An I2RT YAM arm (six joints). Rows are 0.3 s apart.
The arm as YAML. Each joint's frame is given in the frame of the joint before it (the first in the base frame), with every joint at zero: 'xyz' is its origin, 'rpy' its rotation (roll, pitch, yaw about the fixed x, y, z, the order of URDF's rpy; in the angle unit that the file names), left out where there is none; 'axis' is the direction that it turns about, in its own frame. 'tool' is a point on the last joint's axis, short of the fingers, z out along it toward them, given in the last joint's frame.
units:
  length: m
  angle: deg
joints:
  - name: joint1
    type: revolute
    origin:
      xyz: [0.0, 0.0, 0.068]
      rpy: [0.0, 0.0, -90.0]
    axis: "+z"
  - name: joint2
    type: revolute
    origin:
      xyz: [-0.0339, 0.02, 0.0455]
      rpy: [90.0, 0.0, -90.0]
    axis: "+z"
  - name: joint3
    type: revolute
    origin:
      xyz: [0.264, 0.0, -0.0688]
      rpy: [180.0, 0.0, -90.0]
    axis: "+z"
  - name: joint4
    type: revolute
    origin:
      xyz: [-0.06, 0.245, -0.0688]
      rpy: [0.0, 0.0, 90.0]
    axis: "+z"
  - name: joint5
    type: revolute
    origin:
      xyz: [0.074, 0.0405, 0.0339]
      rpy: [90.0, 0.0, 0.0]
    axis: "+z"
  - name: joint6
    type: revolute
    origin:
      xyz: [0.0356, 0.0, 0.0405]
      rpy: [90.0, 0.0, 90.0]
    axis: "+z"
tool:
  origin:
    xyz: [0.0, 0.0, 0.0]
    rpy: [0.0, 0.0, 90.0]
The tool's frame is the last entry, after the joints.
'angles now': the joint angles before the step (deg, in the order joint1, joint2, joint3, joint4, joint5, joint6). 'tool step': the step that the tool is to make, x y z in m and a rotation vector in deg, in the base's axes. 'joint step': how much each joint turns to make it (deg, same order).
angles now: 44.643, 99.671, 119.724, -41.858, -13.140, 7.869
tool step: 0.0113, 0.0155, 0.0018, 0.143, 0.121, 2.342
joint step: 0.275, 5.430, 7.447, -2.153, -1.988, -0.615
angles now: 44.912, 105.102, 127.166, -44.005, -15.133, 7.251
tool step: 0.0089, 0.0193, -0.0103, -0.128, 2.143, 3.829
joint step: 0.742, 4.763, 4.420, -1.216, -3.400, 0.135
